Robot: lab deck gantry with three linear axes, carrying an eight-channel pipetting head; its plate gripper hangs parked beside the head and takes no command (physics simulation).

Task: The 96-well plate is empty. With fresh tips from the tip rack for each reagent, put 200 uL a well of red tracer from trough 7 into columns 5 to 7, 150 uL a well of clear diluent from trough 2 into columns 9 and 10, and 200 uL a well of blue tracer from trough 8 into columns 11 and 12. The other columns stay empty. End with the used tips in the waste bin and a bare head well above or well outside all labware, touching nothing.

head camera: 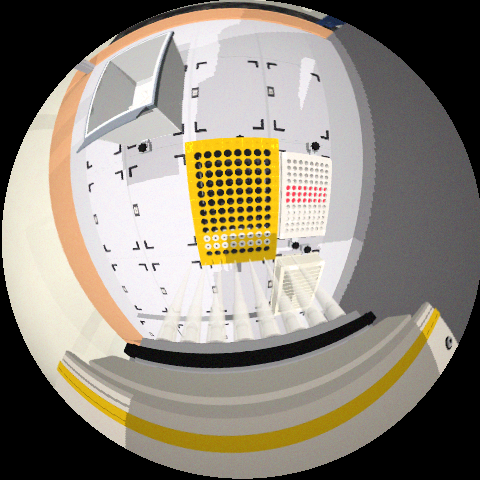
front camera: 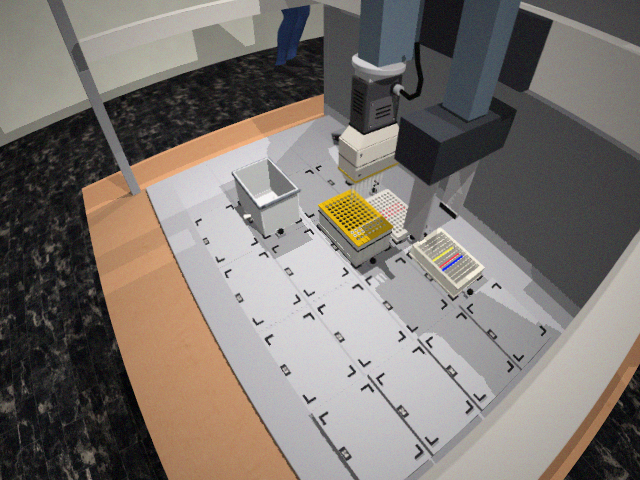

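Note:
The pipetting head [front camera: 368, 149] [head camera: 240, 390] hangs above the tip rack and carries a row of long pale tips [front camera: 366, 184] [head camera: 240, 310], whose ends are clear of it. The yellow tip rack [front camera: 379, 233] [head camera: 232, 145] holds two columns of white tips; its other holes are dark. The white 96-well plate [front camera: 402, 236] [head camera: 284, 220] shows three red columns mid-plate; whether other wells hold clear liquid cannot be told. The trough block [front camera: 433, 272] [head camera: 319, 265] shows yellow, red and blue troughs in the front view. The parked plate gripper [front camera: 433, 219] hangs beside the head; its finger opening is unclear.
The open waste bin [front camera: 279, 214] [head camera: 172, 95] stands beyond the tip rack, with pale pieces at its bottom. A dark grey wall [front camera: 537, 196] [head camera: 420, 200] borders the deck behind the plate. A dark gantry block [front camera: 429, 149] sits close beside the head.

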